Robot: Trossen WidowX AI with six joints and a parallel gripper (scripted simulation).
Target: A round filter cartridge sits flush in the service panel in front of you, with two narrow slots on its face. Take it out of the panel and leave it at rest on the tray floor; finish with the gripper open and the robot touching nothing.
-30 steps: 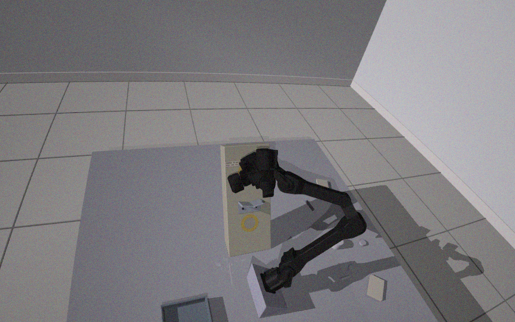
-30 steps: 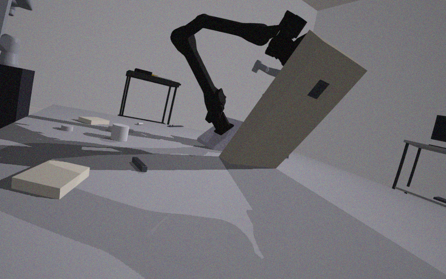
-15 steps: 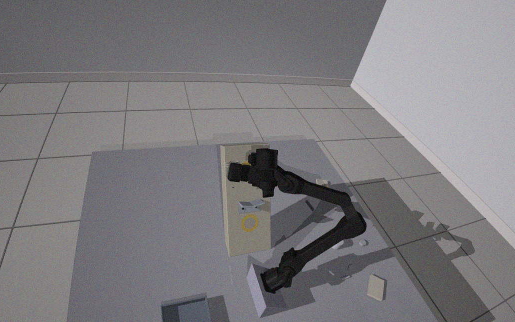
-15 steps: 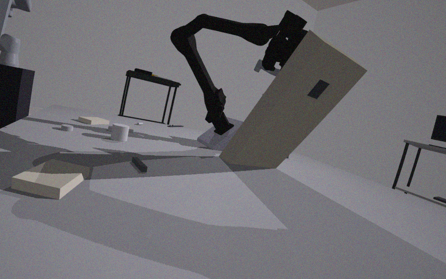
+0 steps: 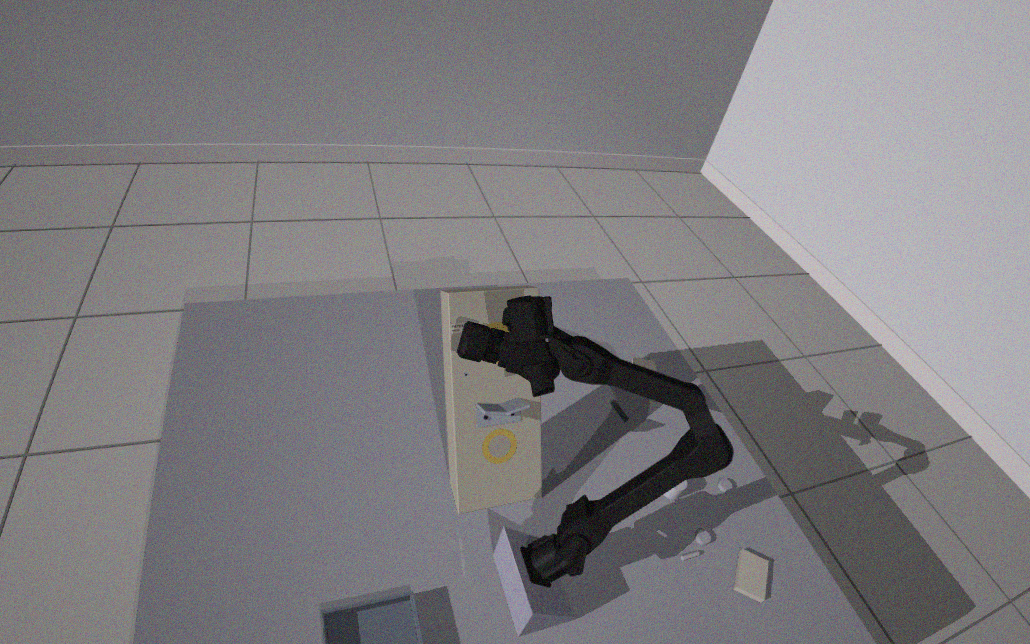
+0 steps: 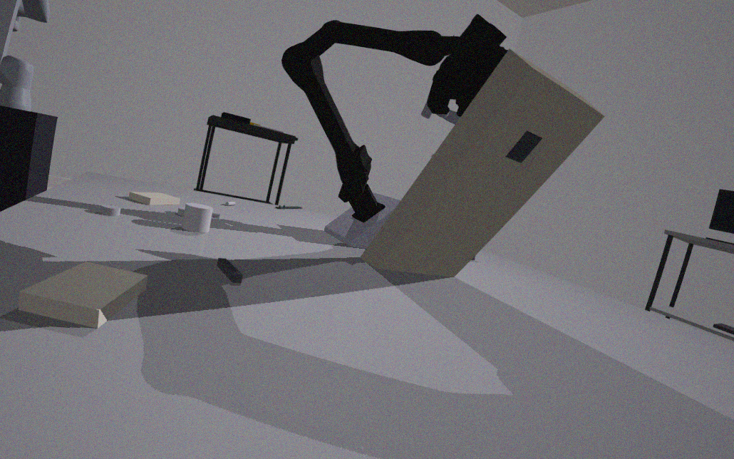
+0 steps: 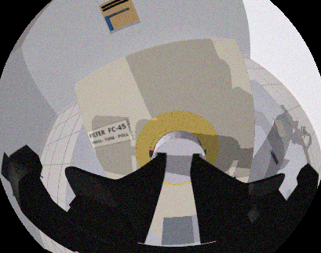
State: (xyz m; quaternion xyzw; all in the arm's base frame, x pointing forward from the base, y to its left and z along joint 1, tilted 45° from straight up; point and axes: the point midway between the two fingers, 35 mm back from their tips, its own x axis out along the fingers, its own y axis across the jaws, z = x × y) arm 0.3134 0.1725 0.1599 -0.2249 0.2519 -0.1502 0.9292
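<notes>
Right now the grey tray is 41 cm behind my gripper tip, 27 cm to the left of it and 27 cm below it. Round my gripper tip: dark bar (36 cm to the right, 27 cm below); round white filter cartridge (1 cm below, 1 cm ahead).
</notes>
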